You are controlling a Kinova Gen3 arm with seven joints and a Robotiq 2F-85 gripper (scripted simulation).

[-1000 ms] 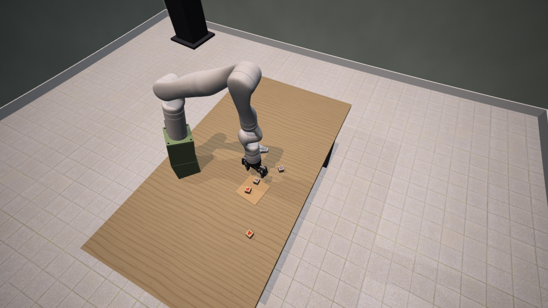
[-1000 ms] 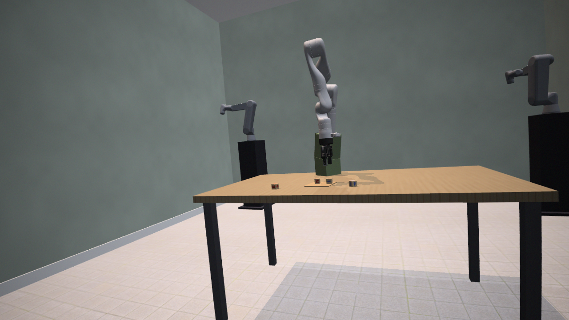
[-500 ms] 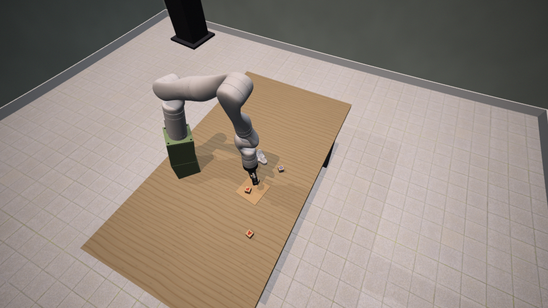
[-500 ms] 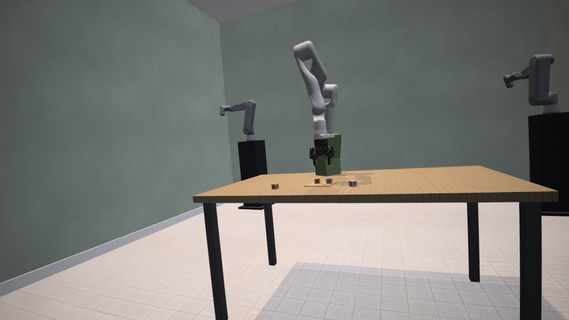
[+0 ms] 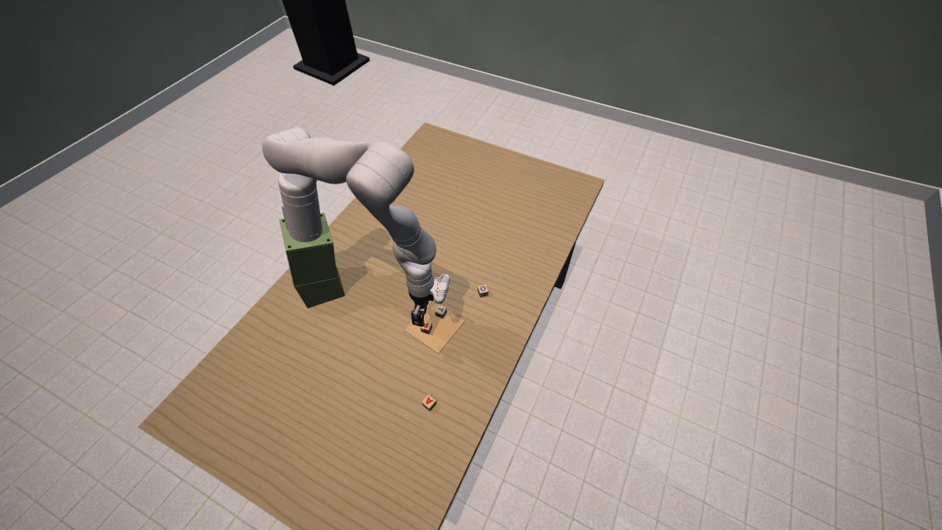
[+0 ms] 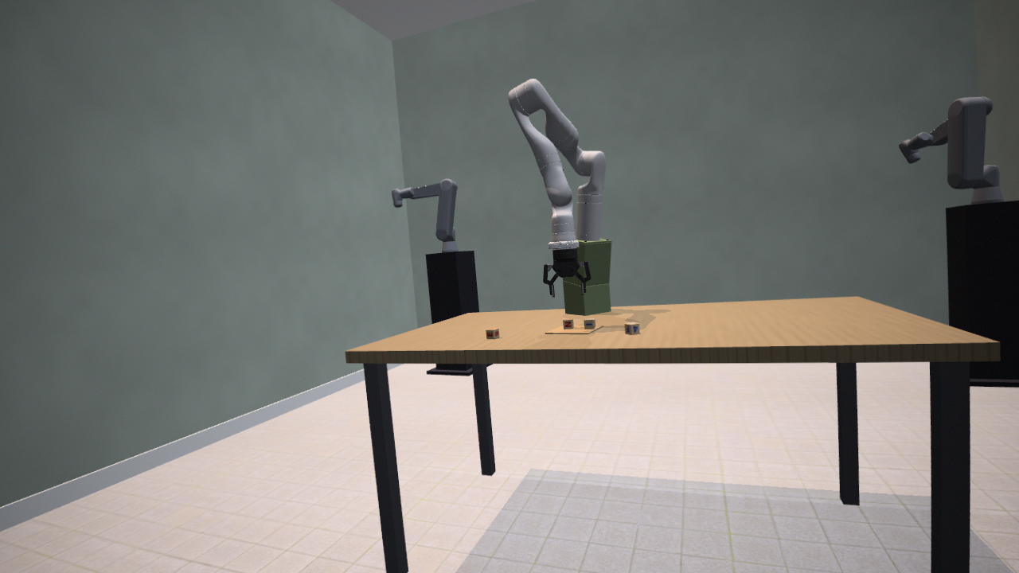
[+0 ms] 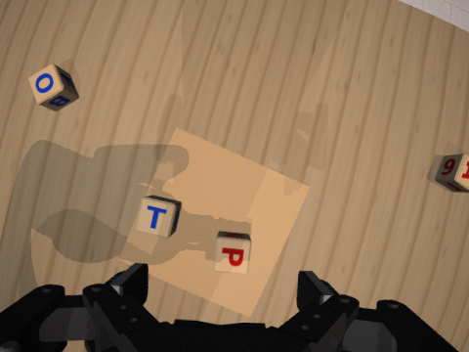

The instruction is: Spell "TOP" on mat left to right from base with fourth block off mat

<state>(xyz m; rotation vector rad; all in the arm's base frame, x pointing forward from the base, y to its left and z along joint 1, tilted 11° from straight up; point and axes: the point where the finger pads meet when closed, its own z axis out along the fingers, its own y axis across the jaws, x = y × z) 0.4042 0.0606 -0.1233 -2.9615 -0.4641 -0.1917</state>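
Right now the tan mat is 110 mm below my hand, 20 mm to the left of it and 10 mm ahead of it.
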